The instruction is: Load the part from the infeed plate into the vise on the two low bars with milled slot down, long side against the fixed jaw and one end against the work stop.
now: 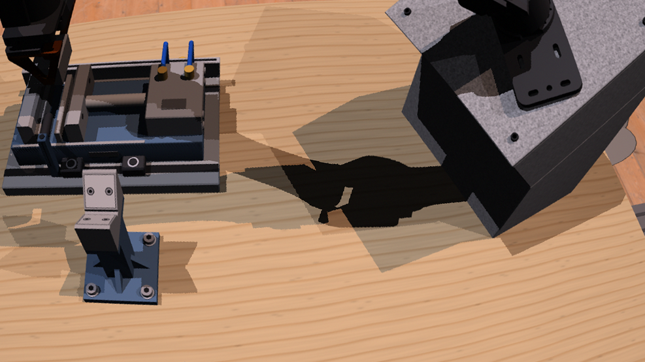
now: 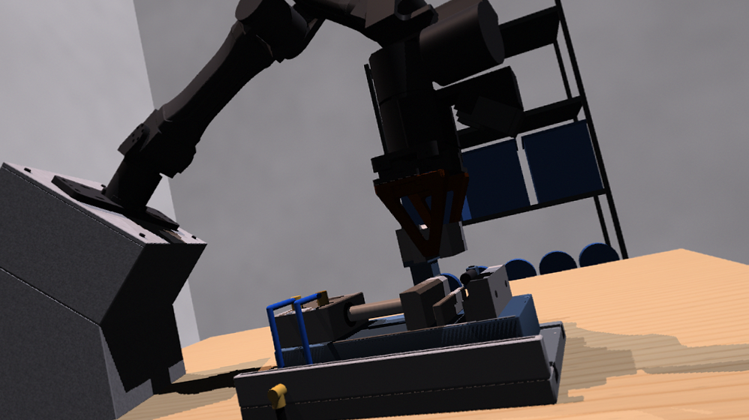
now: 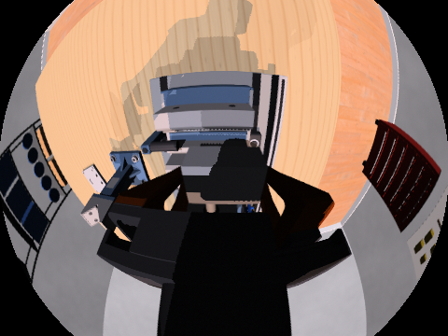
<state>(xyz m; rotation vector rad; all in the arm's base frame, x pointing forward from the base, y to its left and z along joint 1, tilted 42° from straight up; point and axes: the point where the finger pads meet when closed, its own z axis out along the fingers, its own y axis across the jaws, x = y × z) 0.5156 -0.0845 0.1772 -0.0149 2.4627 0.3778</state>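
Now: the grey part right at my hand. Round my hand: moving jaw 6 cm below, 3 cm behind, 2 cm to the left; work stop rod 7 cm to the left, 4 cm below; fixed jaw 6 cm below, 3 cm to the left, 3 cm ahead.
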